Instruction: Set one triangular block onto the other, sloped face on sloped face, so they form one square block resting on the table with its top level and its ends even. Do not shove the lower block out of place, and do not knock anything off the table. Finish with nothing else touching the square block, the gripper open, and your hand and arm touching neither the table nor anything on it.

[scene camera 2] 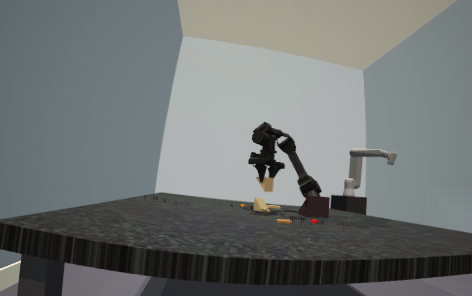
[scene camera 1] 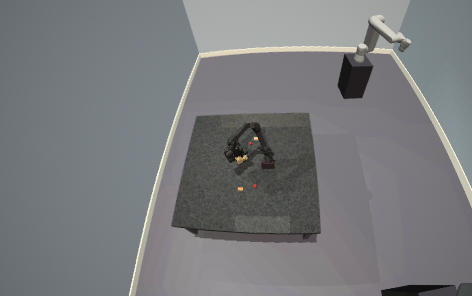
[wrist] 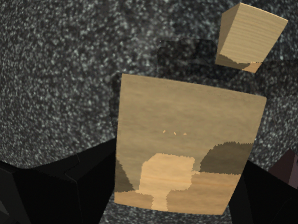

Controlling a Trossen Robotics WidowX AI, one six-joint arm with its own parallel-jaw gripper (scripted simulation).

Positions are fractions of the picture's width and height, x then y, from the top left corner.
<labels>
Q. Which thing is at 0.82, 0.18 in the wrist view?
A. A triangular block.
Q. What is my gripper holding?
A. A triangular block.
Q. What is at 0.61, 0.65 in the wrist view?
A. A triangular block.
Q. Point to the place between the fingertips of my gripper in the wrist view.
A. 0.60, 0.69
</labels>
